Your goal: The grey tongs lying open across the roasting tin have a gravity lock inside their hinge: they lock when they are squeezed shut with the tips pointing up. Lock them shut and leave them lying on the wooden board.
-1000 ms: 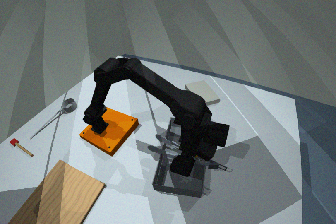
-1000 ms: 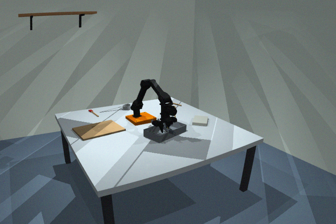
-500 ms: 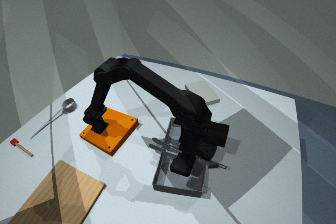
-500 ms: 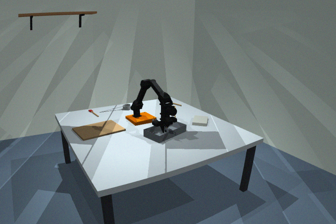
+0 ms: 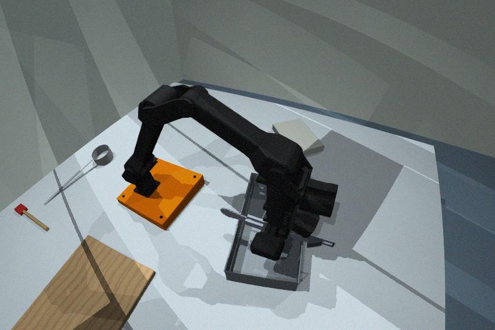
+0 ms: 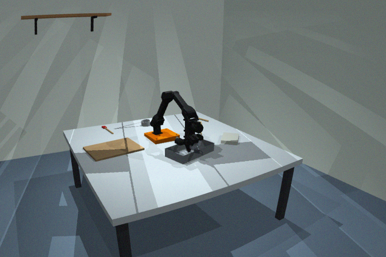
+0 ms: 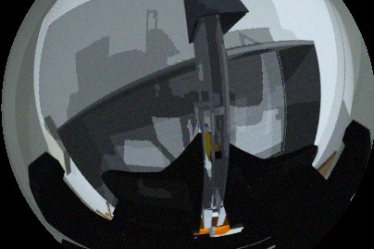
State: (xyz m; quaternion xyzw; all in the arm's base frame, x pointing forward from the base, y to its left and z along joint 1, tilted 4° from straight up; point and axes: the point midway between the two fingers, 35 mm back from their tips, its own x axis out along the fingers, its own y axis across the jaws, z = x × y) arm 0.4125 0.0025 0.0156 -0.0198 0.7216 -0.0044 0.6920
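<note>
Now: the roasting tin 30 mm to the left of my gripper tip and 30 mm behind it. From my gripper tip the other things lie so: beige block 420 mm to the left, 80 mm behind, 20 mm below; wooden board 390 mm to the right, 340 mm behind, 20 mm below; red spatula 670 mm behind, 520 mm to the left, 20 mm below.
</note>
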